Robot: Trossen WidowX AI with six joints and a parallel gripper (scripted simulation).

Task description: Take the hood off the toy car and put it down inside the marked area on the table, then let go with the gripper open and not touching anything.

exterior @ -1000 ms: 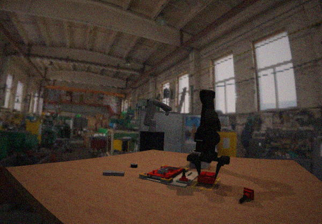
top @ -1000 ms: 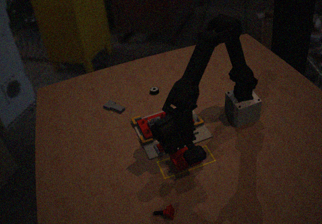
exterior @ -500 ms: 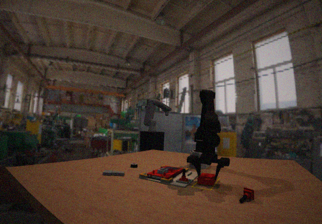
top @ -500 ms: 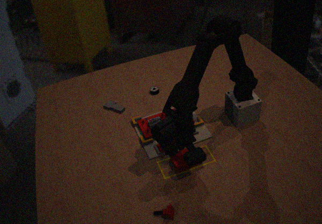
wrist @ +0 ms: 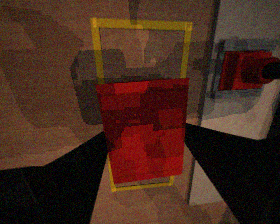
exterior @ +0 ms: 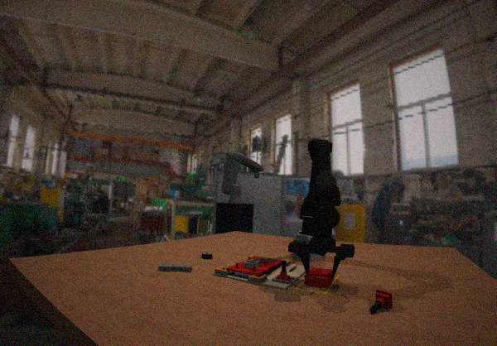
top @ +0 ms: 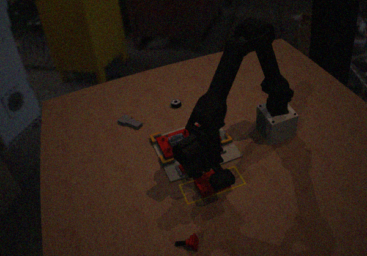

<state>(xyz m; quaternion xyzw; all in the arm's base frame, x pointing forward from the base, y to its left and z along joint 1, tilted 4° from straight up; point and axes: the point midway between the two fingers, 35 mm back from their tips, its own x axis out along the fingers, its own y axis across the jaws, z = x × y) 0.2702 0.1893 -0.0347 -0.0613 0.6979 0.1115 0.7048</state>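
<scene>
My gripper tip is now right at the red hood.
</scene>
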